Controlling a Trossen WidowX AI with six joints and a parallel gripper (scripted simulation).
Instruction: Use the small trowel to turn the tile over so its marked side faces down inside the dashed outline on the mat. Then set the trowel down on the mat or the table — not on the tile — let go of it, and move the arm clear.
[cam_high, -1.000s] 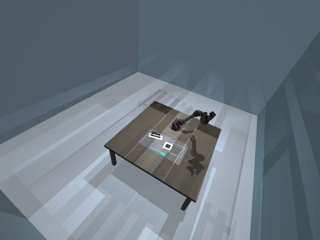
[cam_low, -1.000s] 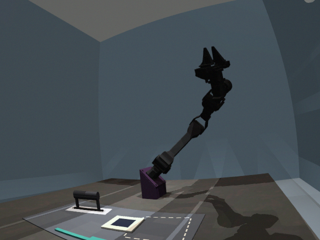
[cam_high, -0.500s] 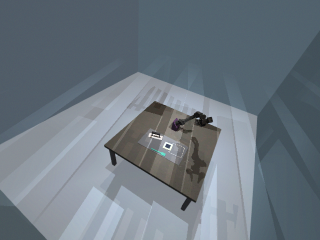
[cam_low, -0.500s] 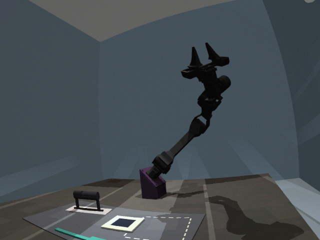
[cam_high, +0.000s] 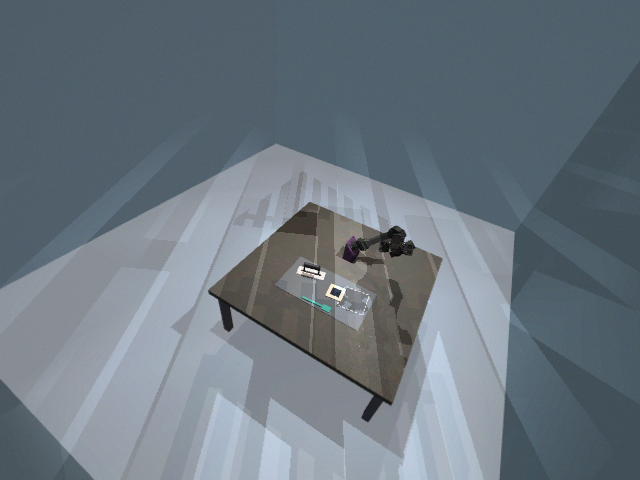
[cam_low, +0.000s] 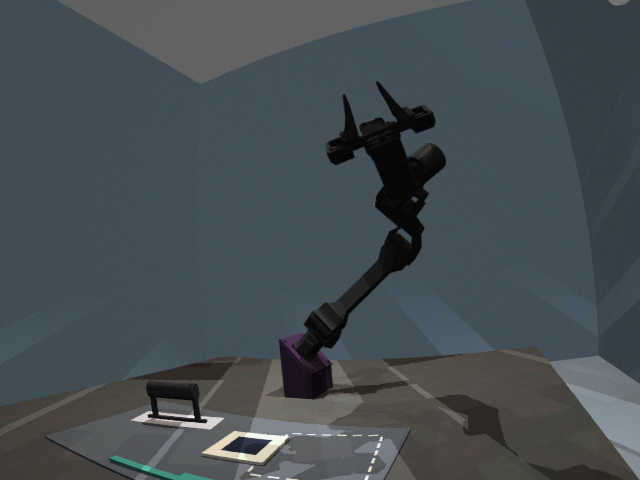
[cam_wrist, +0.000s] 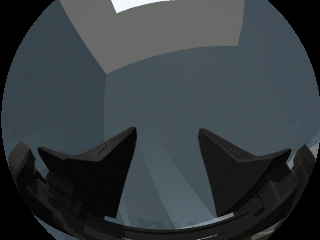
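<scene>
Right now my gripper tip is 7 cm past the trowel, 46 cm to the left of it and 54 cm above it. The rest, counted from my gripper tip: grey mat (1 cm ahead, 32 cm to the right, 60 cm below); tile (25 cm to the right, 58 cm below); teal-green flat tool (15 cm ahead, 31 cm to the right, 58 cm below).
</scene>
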